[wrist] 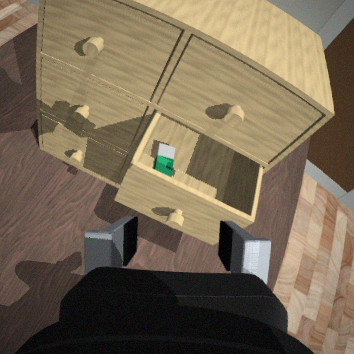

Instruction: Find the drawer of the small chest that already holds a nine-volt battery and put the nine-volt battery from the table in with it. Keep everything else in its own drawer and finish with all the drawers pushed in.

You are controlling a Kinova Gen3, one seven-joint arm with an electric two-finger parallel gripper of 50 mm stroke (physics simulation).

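Note:
The small wooden chest (260, 32) fills the upper part of the wrist view. Its lower right drawer (147, 191) is pulled out, and a small green and whitish block (165, 161) lies inside near the left side; I cannot tell whether it is a nine-volt battery. The upper right drawer (200, 80) and the left drawers (122, 55) look shut. My gripper (177, 236) is open and empty, with its fingers in front of the open drawer, one to each side of its knob (175, 217) in the view. The nine-volt battery on the table does not show.
The dark wooden table (40, 200) lies below the chest, with shadows across it. A lighter plank floor (320, 240) shows beyond the table's right edge. A brown door (340, 100) stands behind at the right. Round knobs (94, 46) (235, 115) stick out from the drawer fronts.

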